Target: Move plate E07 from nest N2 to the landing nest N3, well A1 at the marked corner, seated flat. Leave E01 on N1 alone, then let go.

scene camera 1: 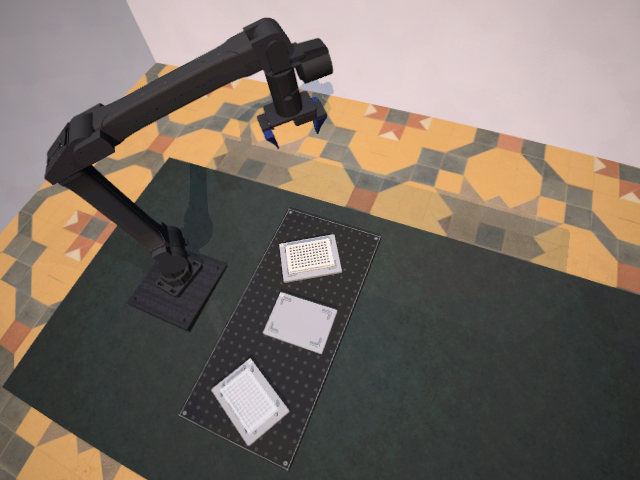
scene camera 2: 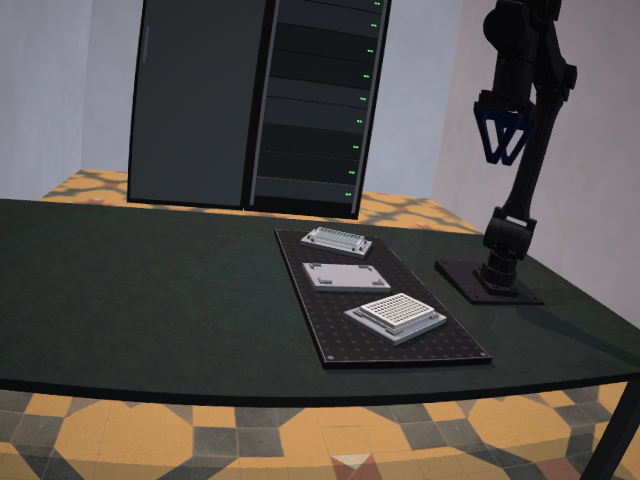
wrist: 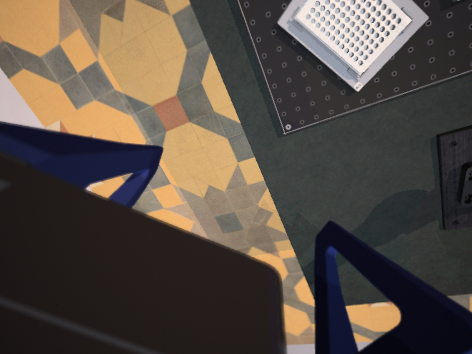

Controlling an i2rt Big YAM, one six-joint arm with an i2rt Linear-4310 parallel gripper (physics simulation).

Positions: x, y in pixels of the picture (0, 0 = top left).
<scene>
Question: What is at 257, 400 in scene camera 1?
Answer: A clear gridded well plate.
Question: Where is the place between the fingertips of my gripper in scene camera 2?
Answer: At 499, 164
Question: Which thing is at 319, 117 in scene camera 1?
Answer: My gripper.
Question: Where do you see a clear gridded well plate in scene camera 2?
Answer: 323, 235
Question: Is my gripper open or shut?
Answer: Open.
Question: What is my gripper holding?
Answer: Nothing.
</scene>
